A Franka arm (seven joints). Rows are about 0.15 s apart.
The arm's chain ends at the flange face. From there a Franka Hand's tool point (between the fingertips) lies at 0.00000 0.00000 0.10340 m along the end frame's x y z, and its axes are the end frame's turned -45 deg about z.
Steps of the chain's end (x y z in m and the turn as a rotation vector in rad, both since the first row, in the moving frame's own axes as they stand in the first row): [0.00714 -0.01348 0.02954 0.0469 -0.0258 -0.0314]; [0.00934 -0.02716 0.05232 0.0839 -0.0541 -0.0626]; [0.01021 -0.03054 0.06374 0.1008 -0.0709 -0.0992]
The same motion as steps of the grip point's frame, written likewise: [0.01604 -0.00982 0.02939 0.0514 0.0149 -0.0314]; [0.02767 -0.02274 0.05181 0.0976 0.0211 -0.0626]; [0.03037 -0.02699 0.06296 0.1214 0.0211 -0.0992]
